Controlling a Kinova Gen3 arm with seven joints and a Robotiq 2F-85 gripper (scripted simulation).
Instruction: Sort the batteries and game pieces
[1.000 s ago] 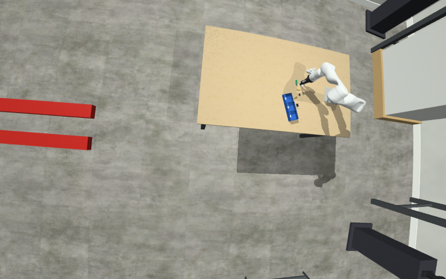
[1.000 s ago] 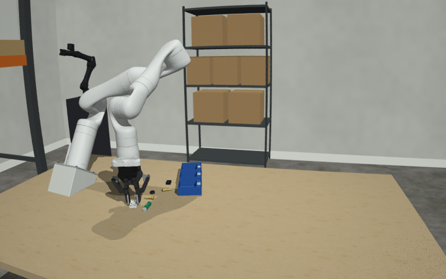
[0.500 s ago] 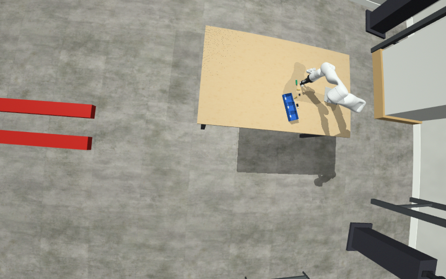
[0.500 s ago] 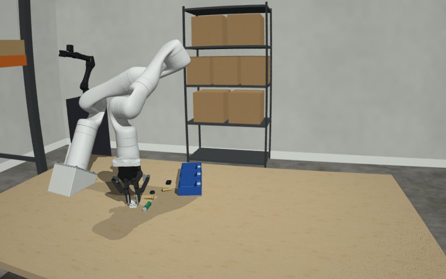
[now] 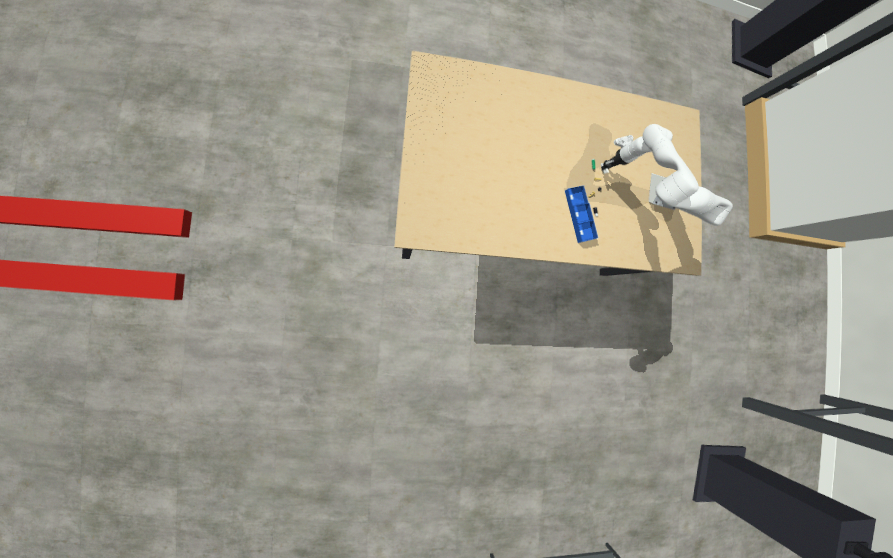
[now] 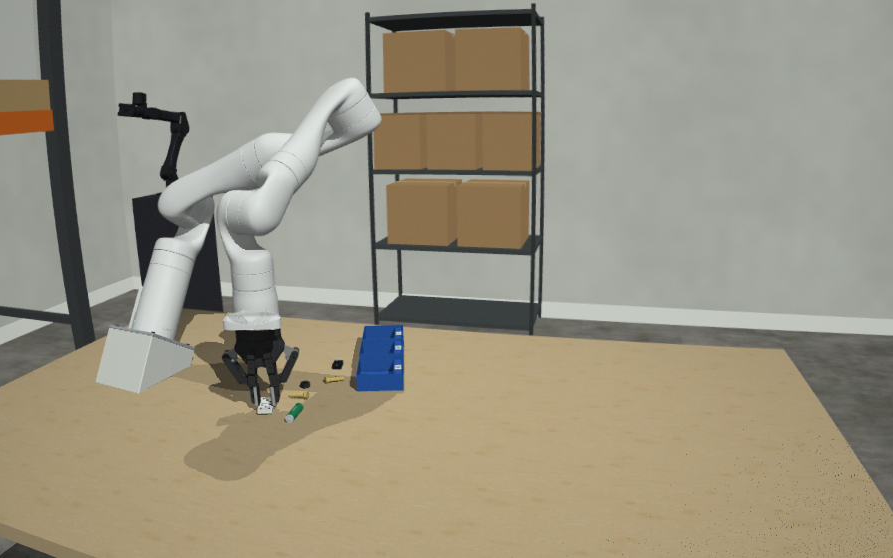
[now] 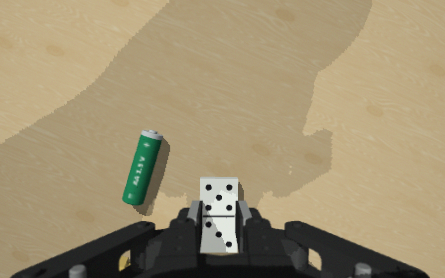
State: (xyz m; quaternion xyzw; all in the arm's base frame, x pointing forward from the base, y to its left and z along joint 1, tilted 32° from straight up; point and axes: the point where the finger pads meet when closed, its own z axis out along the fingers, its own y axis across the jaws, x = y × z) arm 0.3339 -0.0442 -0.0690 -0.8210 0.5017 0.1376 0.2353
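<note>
The green battery is 60 mm ahead of my hand and 20 mm below it. Round my hand: white domino (20 mm below); then black nut (110 mm to the left, 20 mm below, 10 mm ahead); then black piece (220 mm to the left, 20 mm below, 20 mm ahead).
</note>
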